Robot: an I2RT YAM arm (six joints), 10 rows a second.
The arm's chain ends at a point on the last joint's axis. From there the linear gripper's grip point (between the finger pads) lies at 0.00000 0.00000 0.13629 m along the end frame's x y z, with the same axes.
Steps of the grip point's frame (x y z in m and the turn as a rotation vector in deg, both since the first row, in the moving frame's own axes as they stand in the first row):
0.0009, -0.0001, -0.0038, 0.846, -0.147, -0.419
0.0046, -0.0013, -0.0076, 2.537, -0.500, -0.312
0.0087, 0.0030, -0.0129, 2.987, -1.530, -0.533
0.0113, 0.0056, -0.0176, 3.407, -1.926, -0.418
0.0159, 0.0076, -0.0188, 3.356, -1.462, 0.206
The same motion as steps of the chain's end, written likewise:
0.0013, 0.0019, -0.0038, 0.846, -0.147, -0.419
0.0058, 0.0047, -0.0075, 2.537, -0.500, -0.312
0.0124, 0.0101, -0.0127, 2.987, -1.530, -0.533
0.0159, 0.0137, -0.0173, 3.407, -1.926, -0.418
0.0194, 0.0156, -0.0185, 3.356, -1.462, 0.206

